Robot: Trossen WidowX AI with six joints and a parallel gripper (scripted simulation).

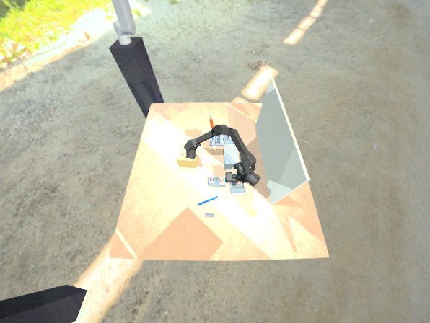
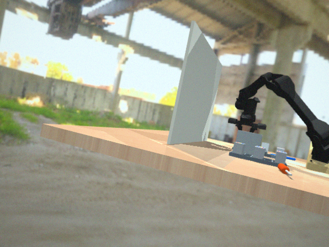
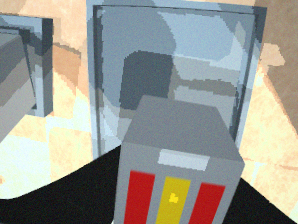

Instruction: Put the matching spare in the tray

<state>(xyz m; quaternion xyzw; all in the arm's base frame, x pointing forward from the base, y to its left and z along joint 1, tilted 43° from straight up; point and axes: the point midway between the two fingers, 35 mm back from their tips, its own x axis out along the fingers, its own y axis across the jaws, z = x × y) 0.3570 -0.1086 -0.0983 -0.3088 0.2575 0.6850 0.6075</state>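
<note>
The light-blue tray lies 50 mm below my gripper tip. Also, from my gripper tip: grey spare block 20 mm above; then grey mounted unit 200 mm to the left, 70 mm behind; then blue marker pen 190 mm behind, 140 mm to the right, 50 mm below.
</note>
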